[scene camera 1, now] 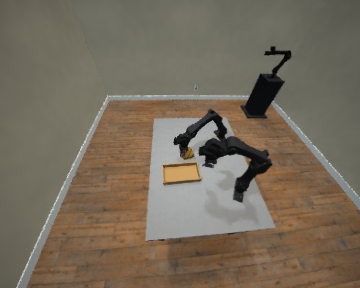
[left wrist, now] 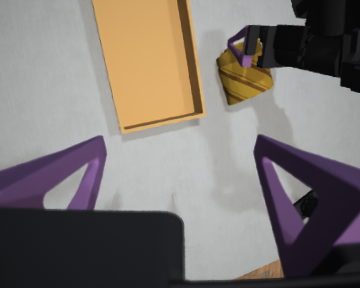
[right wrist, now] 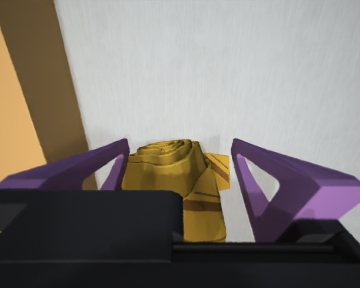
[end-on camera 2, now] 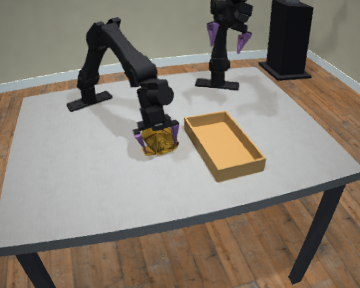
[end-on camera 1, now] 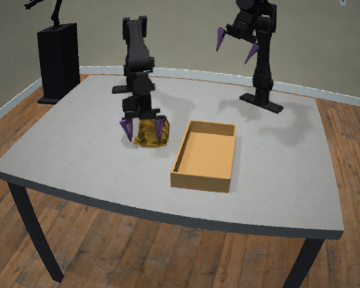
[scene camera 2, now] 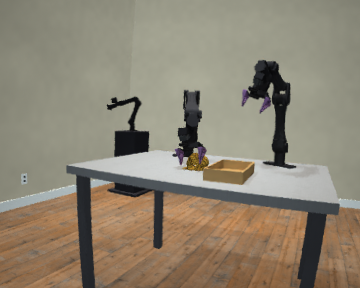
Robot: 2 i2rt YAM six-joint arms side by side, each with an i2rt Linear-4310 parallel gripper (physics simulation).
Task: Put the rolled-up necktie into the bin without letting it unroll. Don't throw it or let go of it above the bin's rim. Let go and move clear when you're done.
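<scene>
The yellow striped necktie (scene camera 1: 188, 153) (end-on camera 1: 149, 131) (end-on camera 2: 160, 141) (left wrist: 245, 82) (right wrist: 167, 175) is rolled up on the table beside the bin (scene camera 1: 182, 182) (scene camera 2: 220, 174) (end-on camera 1: 200, 182) (end-on camera 2: 242, 170) (right wrist: 45, 75). A short flap sticks out from the roll. My right gripper (scene camera 2: 191, 163) (end-on camera 1: 145, 141) (end-on camera 2: 159, 147) (right wrist: 180, 144) is open, low over the roll, with a finger on either side. In the right wrist view, the left-hand finger overlaps the roll's edge; contact is unclear. My left gripper (scene camera 2: 252, 108) (end-on camera 1: 231, 56) (end-on camera 2: 225, 48) (left wrist: 180, 143) is open and empty, high above the table.
The shallow, open-topped bin lies close to the necktie, on its right in both end-on views. The right arm reaches over the grey table (end-on camera 1: 90, 165) (end-on camera 2: 75, 195). A black pedestal (scene camera 1: 262, 95) (scene camera 2: 132, 150) with a small arm stands on the floor behind the table.
</scene>
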